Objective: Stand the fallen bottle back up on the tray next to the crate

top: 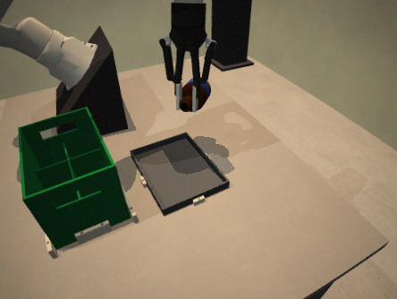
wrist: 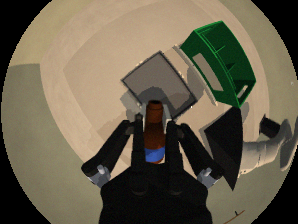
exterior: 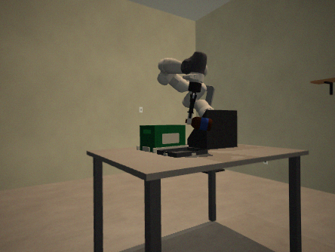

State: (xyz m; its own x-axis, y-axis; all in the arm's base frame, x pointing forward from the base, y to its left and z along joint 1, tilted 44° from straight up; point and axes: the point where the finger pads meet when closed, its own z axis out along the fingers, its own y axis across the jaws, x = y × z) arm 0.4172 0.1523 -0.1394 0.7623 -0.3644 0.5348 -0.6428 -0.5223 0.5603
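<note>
The bottle is 40 mm behind my hand, 30 mm to the left of it and 30 mm below it. From my hand the other things lie so: green crate (310 mm to the right, 130 mm below, 20 mm behind); then dark tray (200 mm below, 50 mm to the right, 20 mm ahead).
</note>
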